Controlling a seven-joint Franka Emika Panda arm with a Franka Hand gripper.
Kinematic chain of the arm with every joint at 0, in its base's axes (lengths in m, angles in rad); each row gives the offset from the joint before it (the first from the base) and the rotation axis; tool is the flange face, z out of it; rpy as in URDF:
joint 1: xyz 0 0 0.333 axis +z
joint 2: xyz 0 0 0 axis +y
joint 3: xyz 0 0 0.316 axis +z
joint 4: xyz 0.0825 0 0 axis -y
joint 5: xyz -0.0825 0 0.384 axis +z
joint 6: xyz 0 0 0 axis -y
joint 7: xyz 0.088 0 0 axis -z
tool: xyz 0 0 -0.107 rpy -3.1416 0 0
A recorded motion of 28 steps. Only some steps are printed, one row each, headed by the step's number.
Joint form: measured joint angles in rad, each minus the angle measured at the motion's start. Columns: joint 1, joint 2, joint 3, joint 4, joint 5, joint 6, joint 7.
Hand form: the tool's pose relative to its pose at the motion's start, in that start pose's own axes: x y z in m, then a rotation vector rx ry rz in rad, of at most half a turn. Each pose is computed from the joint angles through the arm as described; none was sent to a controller.
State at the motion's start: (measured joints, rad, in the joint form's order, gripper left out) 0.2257 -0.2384 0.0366 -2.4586 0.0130 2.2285 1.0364
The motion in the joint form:
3: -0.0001 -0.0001 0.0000 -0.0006 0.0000 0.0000 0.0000
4: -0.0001 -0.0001 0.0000 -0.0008 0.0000 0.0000 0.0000
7: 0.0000 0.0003 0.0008 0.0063 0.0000 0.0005 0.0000
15: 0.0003 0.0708 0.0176 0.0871 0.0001 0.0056 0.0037
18: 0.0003 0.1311 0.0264 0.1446 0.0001 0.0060 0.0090
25: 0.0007 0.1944 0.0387 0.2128 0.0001 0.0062 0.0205
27: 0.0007 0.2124 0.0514 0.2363 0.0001 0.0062 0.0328
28: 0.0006 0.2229 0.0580 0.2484 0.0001 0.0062 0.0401
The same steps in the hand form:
3: 0.0000 0.0002 0.0002 -0.0004 -0.0002 0.0001
4: -0.0001 0.0002 0.0003 -0.0006 -0.0003 0.0001
7: 0.0006 -0.0018 -0.0027 0.0055 0.0034 -0.0008
15: 0.0065 -0.0286 -0.0063 0.0188 0.0109 -0.0146
18: 0.0118 -0.0472 -0.0026 0.0180 0.0076 -0.0184
25: 0.0164 -0.0693 -0.0010 0.0243 0.0067 -0.0199
27: 0.0138 -0.0787 -0.0021 0.0298 0.0079 -0.0203
28: 0.0125 -0.0836 -0.0020 0.0317 0.0077 -0.0195

